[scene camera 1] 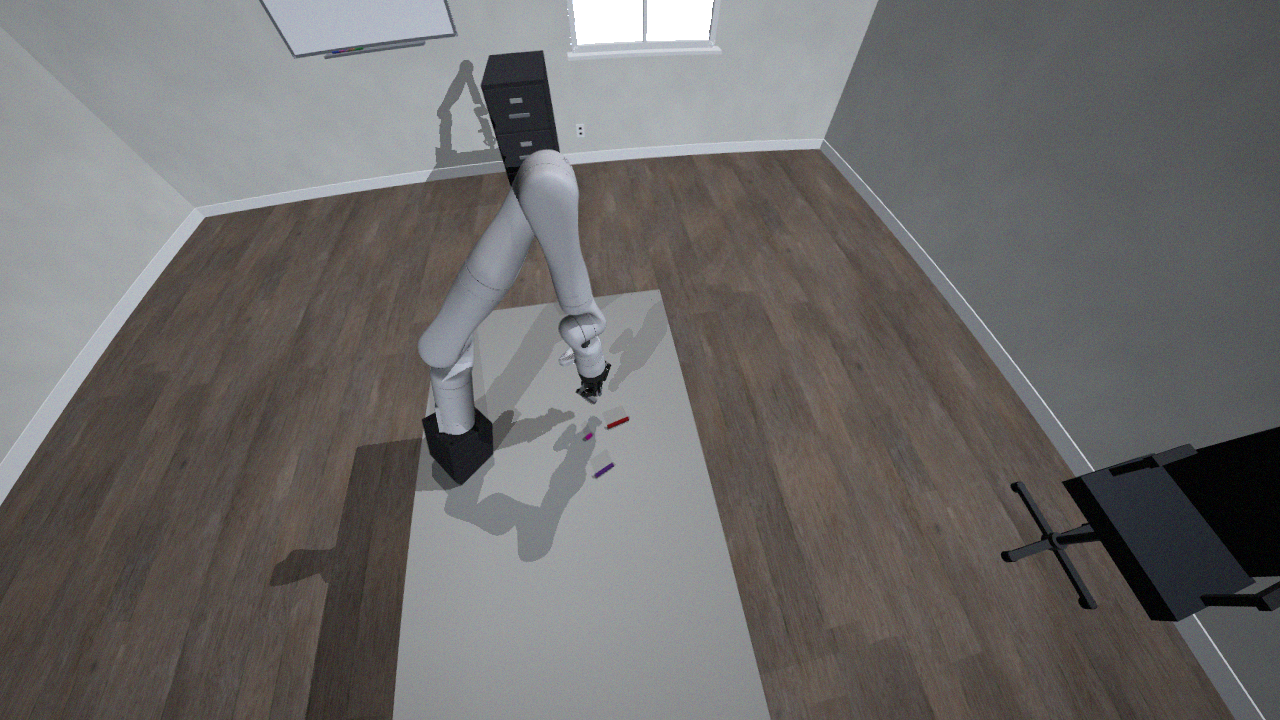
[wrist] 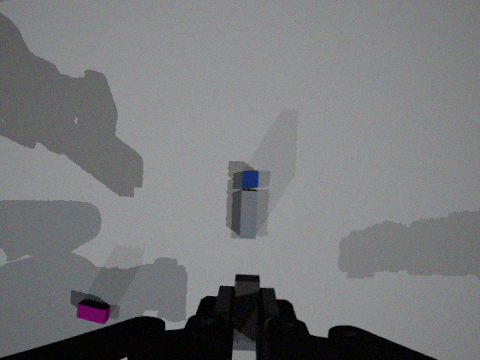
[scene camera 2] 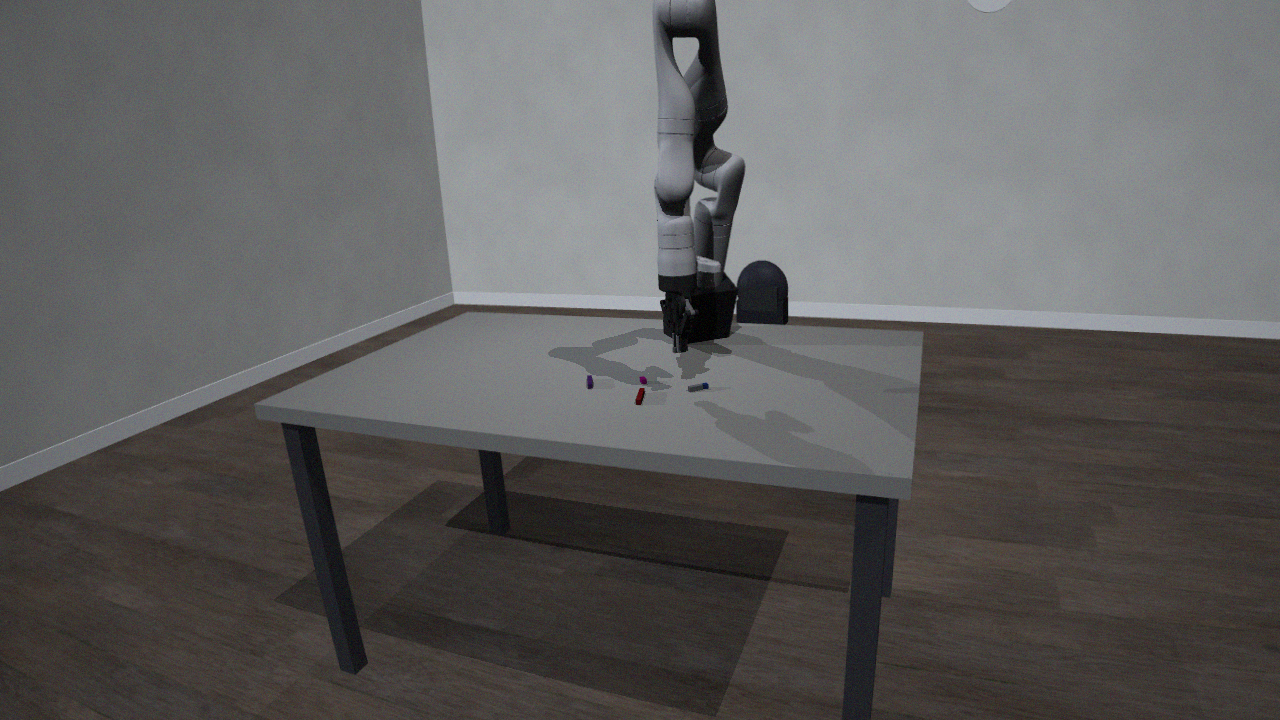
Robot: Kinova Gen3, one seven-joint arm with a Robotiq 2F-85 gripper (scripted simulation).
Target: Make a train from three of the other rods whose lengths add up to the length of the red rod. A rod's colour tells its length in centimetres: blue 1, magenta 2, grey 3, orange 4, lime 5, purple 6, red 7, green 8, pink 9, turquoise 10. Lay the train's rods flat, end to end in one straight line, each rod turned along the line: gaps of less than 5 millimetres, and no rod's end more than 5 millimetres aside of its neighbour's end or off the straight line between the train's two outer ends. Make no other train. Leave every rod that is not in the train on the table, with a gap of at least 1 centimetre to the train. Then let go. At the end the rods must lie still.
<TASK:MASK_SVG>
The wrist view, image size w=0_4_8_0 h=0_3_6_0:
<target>gripper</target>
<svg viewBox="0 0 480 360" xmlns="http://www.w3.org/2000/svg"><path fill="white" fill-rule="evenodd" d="M258 291L256 360L437 360L350 325L330 328L328 338L310 336L306 324L297 319L292 303L284 299L276 299L274 288L260 288L260 291ZM235 286L220 286L218 296L206 296L201 299L196 312L197 315L191 316L182 329L165 330L165 322L160 318L151 316L135 317L81 335L0 358L0 360L121 360L126 357L127 360L232 360Z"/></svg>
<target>grey rod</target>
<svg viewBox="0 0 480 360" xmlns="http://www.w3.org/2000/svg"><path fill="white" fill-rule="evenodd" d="M236 274L233 350L256 351L260 277L259 275Z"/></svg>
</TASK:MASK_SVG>
